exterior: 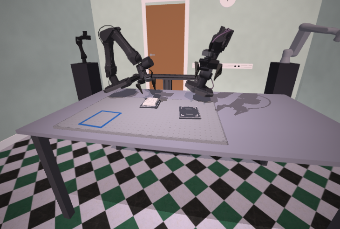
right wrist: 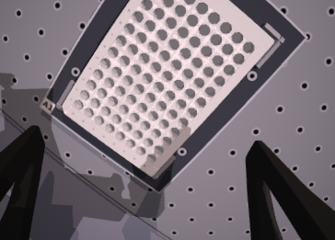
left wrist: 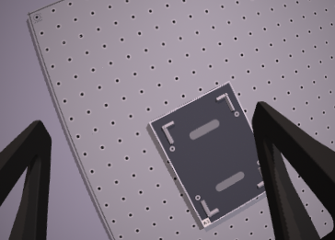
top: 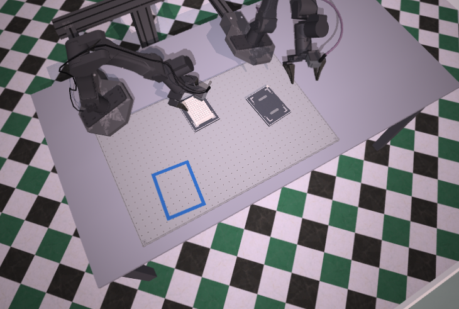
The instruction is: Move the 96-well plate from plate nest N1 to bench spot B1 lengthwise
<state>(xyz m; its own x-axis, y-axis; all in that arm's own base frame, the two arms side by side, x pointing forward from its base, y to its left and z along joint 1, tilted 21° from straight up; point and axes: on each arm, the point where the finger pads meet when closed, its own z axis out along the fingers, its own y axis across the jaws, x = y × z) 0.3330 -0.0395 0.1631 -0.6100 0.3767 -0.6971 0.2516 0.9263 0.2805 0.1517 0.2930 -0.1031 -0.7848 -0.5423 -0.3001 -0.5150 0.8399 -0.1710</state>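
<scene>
The white 96-well plate is 1 cm ahead of my right hand, 2 cm to the left of it and 7 cm below it.
</scene>
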